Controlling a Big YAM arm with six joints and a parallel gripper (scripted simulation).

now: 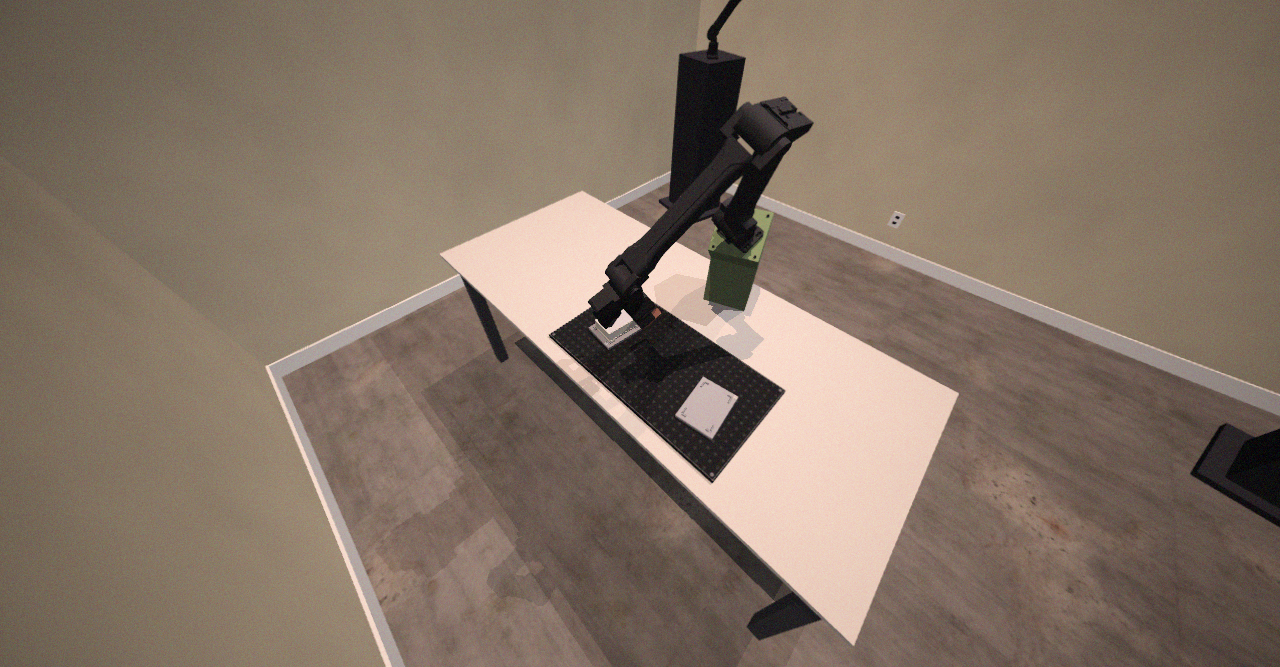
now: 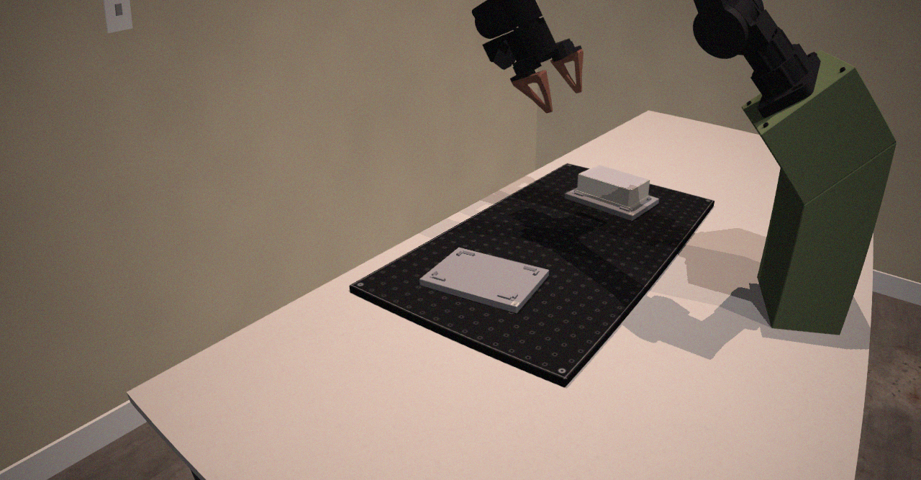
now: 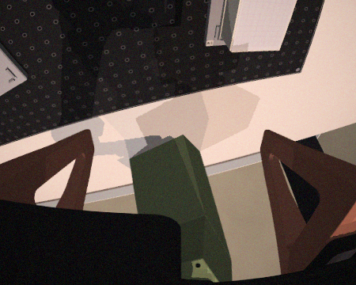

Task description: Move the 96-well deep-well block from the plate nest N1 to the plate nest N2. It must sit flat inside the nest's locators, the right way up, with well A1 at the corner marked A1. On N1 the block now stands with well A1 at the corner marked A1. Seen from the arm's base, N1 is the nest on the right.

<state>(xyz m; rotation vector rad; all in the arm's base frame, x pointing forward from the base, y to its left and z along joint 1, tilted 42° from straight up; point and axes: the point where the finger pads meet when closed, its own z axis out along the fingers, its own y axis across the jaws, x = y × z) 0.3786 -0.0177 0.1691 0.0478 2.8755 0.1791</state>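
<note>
The 96-well deep-well block is 1 cm behind my hand, 16 cm to the right of it and 20 cm below it. The rest, counted from my hand: plate nest N2: 8 cm behind, 25 cm to the left, 23 cm below; then plate nest N1: 1 cm behind, 16 cm to the right, 23 cm below.
</note>
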